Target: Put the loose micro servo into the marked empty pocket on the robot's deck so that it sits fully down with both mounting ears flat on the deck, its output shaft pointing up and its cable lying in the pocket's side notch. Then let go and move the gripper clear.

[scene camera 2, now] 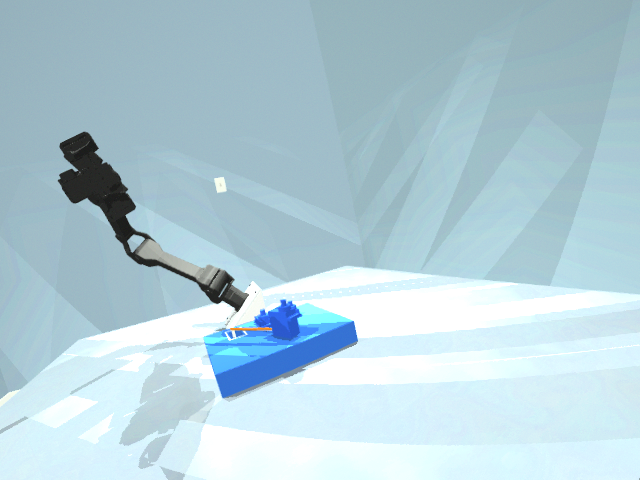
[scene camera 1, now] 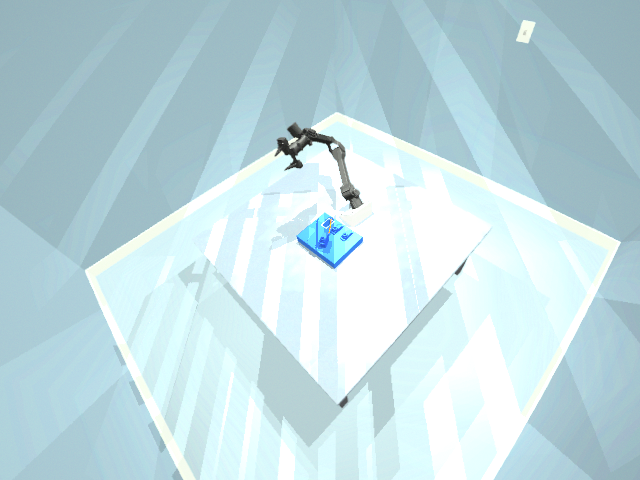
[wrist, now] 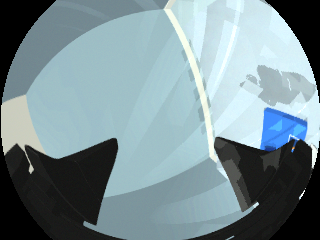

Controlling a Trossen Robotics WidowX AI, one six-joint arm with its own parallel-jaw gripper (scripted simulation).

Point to a blue deck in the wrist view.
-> At 277,125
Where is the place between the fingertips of the gripper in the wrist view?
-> At 168,143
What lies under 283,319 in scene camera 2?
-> A blue micro servo.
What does the gripper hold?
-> Nothing.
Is the gripper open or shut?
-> Open.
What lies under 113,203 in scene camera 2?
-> The gripper.
